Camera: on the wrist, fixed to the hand. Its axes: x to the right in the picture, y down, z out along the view.
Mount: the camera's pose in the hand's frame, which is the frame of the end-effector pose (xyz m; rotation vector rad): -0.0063 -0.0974 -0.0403 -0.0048 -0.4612 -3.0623
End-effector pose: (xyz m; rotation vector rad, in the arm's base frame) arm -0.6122 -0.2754 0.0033 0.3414 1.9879 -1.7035
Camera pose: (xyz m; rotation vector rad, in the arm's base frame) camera -0.6632 -0.2536 0.0932 1.9601 -0.2516 0.6684
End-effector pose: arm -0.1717 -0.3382 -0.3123 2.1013 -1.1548 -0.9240
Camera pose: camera -0.0956 -0.2812 -0.3582 -0.9927 -1.8347 1.0234
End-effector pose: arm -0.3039 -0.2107 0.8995 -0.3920 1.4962 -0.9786
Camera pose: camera -0.3692 -0.2491 0.9731 1.8720 0.6433 1.5483
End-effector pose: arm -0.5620 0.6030 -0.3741 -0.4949 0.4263 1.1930
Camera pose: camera -0.4738 0.5471 -0.3900 -0.2769 -0.7872 -1.6794
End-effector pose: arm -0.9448 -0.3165 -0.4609 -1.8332 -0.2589 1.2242
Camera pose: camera -0.8869 -0.2859 -0.3780 0.3891 -1.9519 -0.7772
